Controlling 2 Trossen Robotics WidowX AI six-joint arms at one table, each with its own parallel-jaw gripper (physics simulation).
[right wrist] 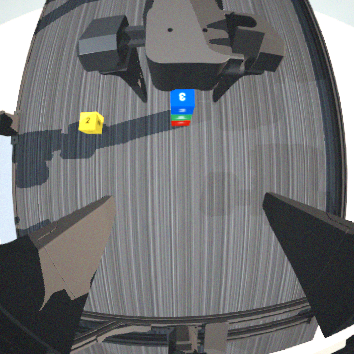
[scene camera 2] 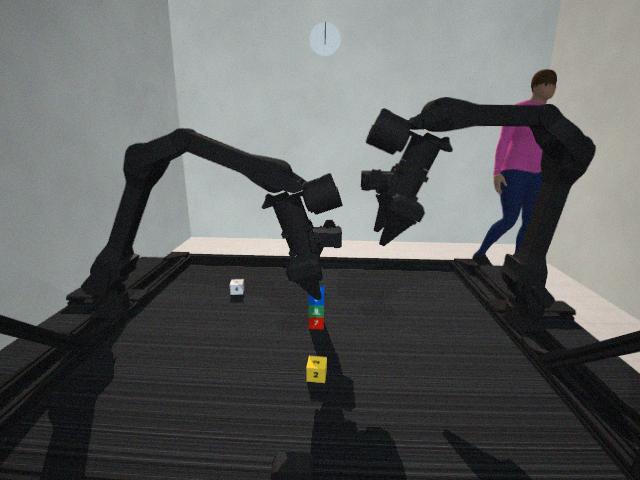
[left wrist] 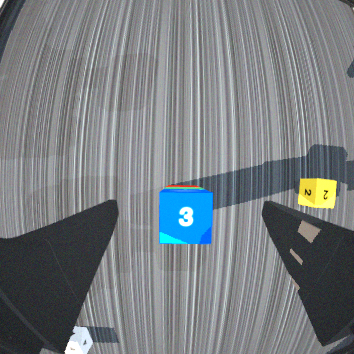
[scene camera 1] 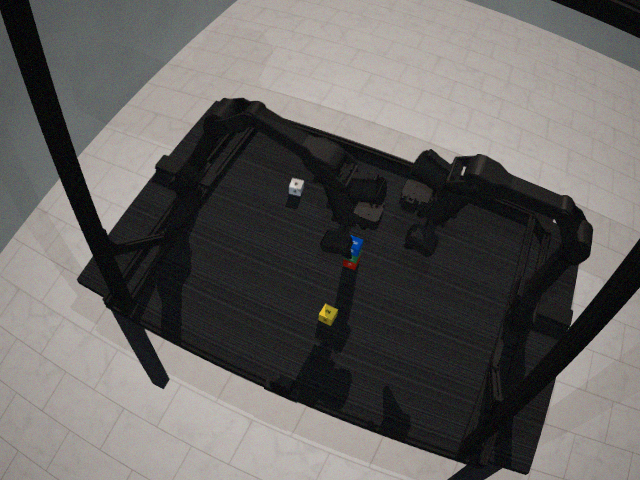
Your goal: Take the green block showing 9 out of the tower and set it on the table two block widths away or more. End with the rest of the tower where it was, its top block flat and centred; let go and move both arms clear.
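Frame: origin at the left arm's base, x ahead, y left, z up, level; centimetres.
Seen in the pictures: left gripper, fingertip midpoint: [right wrist: 179, 99] [scene camera 2: 319, 289] [left wrist: 191, 208] [scene camera 1: 356, 243]; right gripper, fingertip midpoint: [right wrist: 191, 201] [scene camera 2: 378, 237]; left arm's base, origin of the base link: [scene camera 2: 112, 310] [scene camera 1: 188, 195]; right arm's base, origin of the base link: [right wrist: 181, 334] [scene camera 2: 522, 323] [scene camera 1: 516, 323].
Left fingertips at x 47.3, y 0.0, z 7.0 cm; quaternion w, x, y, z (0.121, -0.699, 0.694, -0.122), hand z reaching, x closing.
Offsets run from my left fingertips to a thing's top centre.
The tower stands upright near mid-table: a blue block showing 3 @(dz -0.3, dx -0.7, dy +0.3 cm) [scene camera 1: 356, 241] [scene camera 2: 321, 297] [left wrist: 186, 220] [right wrist: 182, 101] on top, the green block @(dz -3.2, dx -0.7, dy +0.3 cm) [scene camera 1: 355, 257] [scene camera 2: 316, 311] [left wrist: 184, 188] [right wrist: 181, 117] in the middle, a red block @(dz -6.0, dx -0.7, dy +0.3 cm) [scene camera 1: 349, 265] [scene camera 2: 316, 323] [right wrist: 180, 123] showing 7 at the bottom. My left gripper [scene camera 1: 347, 246] [scene camera 2: 317, 295] [left wrist: 191, 208] [right wrist: 179, 99] is open and points down at the tower's top, its fingers apart on either side of the blue block. Their exact height against it is unclear. My right gripper [scene camera 1: 421, 243] [scene camera 2: 380, 236] [right wrist: 191, 201] is open, empty and high, off to the right.
A yellow block @(dz -6.0, dx +0.2, dy -16.1 cm) [scene camera 1: 327, 314] [scene camera 2: 316, 369] [left wrist: 317, 193] [right wrist: 91, 123] showing 2 lies nearer the front edge in scene camera 2. A white block @(dz -6.0, dx -22.5, dy +15.3 cm) [scene camera 1: 296, 187] [scene camera 2: 236, 287] [left wrist: 80, 341] lies back left. A person [scene camera 2: 522, 149] stands behind the table on the right.
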